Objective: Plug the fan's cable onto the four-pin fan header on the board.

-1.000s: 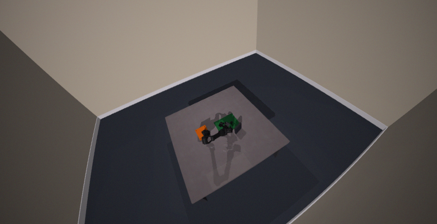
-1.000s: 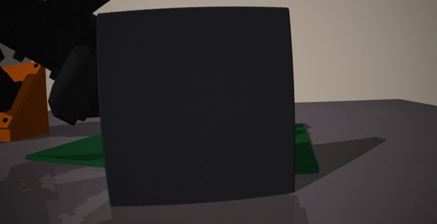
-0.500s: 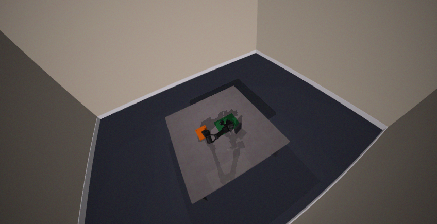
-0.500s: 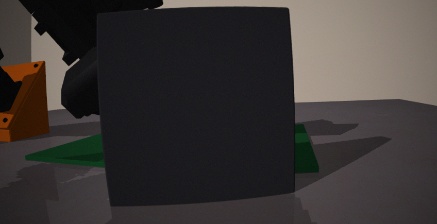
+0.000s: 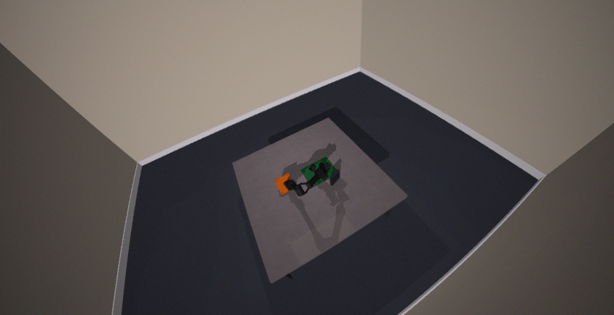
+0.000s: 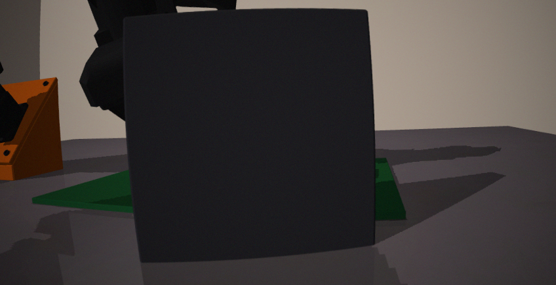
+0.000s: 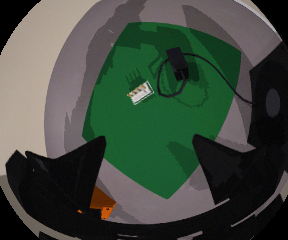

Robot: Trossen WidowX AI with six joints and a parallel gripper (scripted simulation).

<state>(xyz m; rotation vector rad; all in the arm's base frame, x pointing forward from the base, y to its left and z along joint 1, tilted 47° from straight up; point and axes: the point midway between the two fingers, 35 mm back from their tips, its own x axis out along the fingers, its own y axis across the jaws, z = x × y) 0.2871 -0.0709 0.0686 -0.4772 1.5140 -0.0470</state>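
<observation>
Right now the dark fan plug is 90 mm ahead of my gripper tip and 40 mm below it. Round my gripper tip: green board 70 mm below, 40 mm to the left, 40 mm ahead; then black fan 130 mm to the right, 90 mm ahead; then four-pin fan header 60 mm below, 50 mm to the left, 40 mm ahead.
</observation>
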